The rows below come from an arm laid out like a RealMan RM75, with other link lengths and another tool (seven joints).
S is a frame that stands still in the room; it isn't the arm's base.
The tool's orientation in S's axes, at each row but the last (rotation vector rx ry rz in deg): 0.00 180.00 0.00; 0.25 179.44 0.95; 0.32 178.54 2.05; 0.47 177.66 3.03
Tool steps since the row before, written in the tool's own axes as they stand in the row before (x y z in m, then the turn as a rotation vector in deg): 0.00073 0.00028 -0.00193 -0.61 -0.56 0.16; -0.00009 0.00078 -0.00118 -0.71 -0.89 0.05; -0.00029 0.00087 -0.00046 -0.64 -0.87 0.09; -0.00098 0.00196 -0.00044 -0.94 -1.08 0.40
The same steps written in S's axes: -0.00073 0.00028 0.00193 0.61 -0.56 -0.16; 0.00008 0.00077 0.00119 0.71 -0.89 -0.05; 0.00028 0.00086 0.00049 0.64 -0.87 -0.09; 0.00097 0.00194 0.00055 0.95 -1.07 -0.40
